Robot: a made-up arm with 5 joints.
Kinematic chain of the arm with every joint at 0, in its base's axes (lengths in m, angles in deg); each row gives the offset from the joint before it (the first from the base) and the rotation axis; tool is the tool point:
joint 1: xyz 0 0 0.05 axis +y
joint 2: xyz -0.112 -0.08 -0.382 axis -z
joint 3: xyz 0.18 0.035 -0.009 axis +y
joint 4: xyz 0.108 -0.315 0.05 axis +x
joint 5: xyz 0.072 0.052 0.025 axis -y
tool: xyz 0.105 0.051 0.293
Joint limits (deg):
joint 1: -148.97..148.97
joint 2: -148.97..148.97
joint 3: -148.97..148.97
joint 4: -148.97..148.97
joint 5: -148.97..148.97
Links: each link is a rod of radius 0.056 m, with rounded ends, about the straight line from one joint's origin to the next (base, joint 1, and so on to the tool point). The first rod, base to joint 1, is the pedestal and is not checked.
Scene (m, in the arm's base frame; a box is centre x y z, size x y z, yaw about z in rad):
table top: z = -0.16
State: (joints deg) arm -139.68 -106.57 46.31 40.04 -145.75
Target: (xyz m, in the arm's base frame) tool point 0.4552 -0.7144 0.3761
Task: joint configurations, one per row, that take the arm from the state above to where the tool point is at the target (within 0.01 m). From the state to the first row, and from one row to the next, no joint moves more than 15 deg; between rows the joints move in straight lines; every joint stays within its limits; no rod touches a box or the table.
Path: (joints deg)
1: -135.56 -92.03 44.64 42.69 -138.17
2: -131.45 -77.49 42.96 45.33 -130.58
3: -127.33 -62.94 41.29 47.98 -123.00
4: -123.21 -48.40 39.62 50.62 -115.41
5: -119.10 -33.86 37.94 53.27 -107.83
6: -114.98 -19.32 36.27 55.91 -100.24
7: -110.87 -4.77 34.60 58.56 -92.66
8: -106.75 9.77 32.93 61.20 -85.07
9: -102.63 24.31 31.25 63.85 -77.49
10: -98.52 38.85 29.58 66.50 -69.90

